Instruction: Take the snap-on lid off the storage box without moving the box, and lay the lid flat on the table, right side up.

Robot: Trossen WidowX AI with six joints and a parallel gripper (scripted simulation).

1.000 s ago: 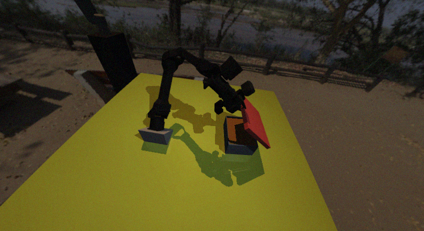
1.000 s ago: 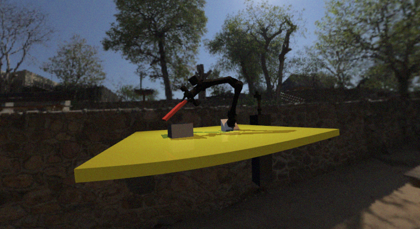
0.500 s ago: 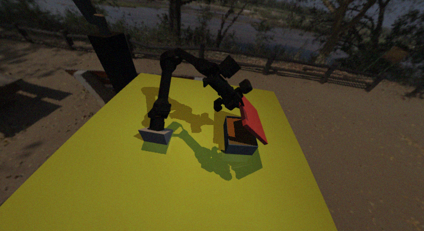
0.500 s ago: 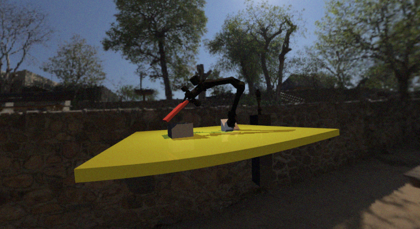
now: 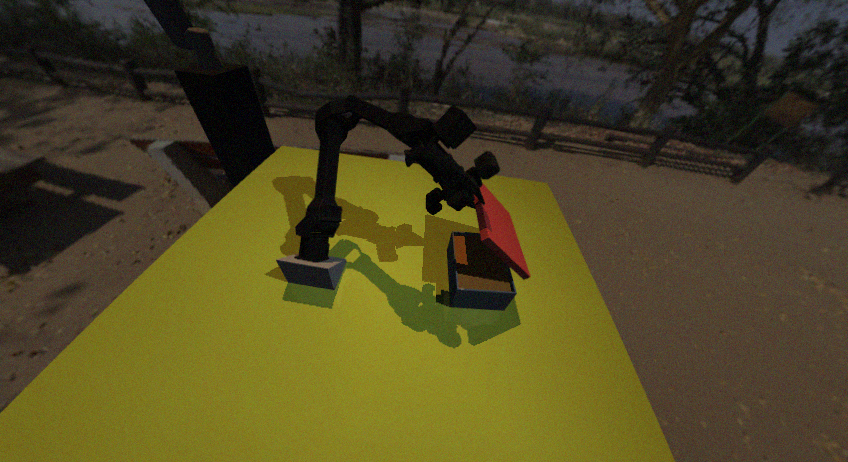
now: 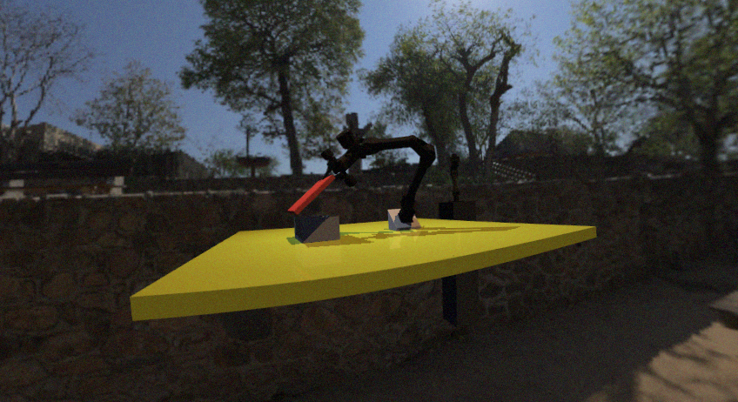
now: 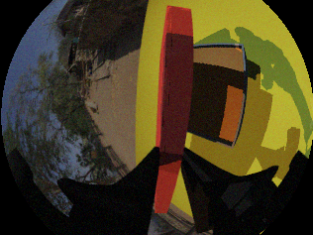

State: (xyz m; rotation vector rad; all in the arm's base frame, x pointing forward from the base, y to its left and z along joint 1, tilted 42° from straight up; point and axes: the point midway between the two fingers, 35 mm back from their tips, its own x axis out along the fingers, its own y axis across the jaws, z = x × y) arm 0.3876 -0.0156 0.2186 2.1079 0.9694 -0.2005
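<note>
My gripper tip is 6 cm short of the red lid, 5 cm above it and 1 cm to the right of it. Also, from my gripper tip: storage box 19 cm below, 5 cm to the right, 4 cm ahead.
</note>
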